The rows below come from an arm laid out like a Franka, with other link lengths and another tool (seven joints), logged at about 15 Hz.
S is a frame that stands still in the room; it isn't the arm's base.
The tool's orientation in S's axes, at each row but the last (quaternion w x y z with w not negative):
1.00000, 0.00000, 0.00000, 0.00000
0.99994, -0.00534, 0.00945, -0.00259
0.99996, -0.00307, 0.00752, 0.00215
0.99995, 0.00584, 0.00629, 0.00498
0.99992, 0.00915, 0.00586, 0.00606
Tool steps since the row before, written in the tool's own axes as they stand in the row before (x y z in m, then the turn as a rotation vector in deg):
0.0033, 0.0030, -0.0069, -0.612, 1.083, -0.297
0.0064, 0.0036, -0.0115, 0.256, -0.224, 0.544
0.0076, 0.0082, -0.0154, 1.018, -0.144, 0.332
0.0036, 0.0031, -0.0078, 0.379, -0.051, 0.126
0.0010, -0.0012, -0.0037, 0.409, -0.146, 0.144
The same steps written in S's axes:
0.0033, 0.0030, -0.0069, -0.612, 1.083, -0.297
0.0062, 0.0034, -0.0117, 0.265, -0.220, 0.541
0.0073, 0.0081, -0.0156, 1.023, -0.138, 0.318
0.0035, 0.0032, -0.0078, 0.381, -0.049, 0.121
0.0010, -0.0011, -0.0037, 0.412, -0.144, 0.137

